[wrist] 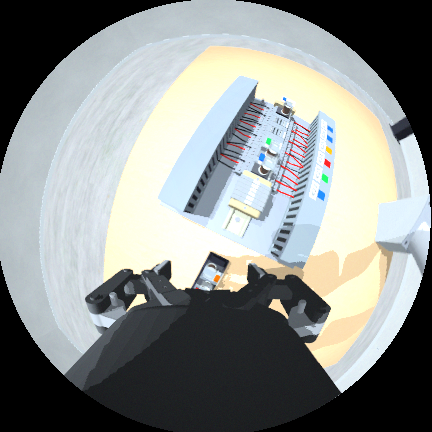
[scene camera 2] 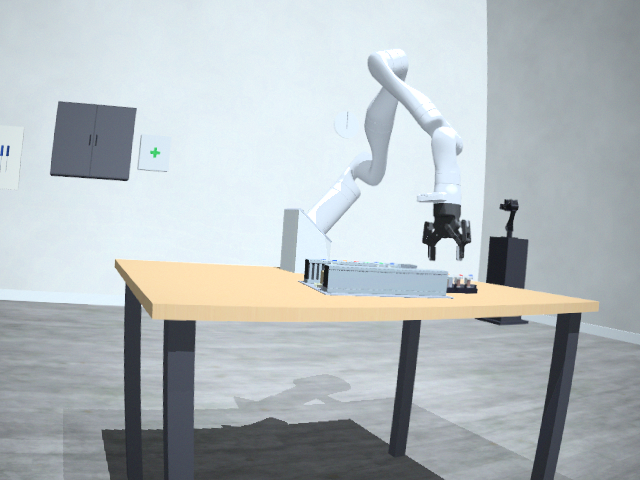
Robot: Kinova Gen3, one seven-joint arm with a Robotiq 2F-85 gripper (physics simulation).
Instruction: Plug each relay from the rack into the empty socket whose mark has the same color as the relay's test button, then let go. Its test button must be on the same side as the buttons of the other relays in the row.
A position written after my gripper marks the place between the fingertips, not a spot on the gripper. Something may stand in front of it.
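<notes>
My gripper point(scene camera 2: 445, 260) is visible; the wrist view likewise shows the gripper point(wrist: 208, 270).
</notes>
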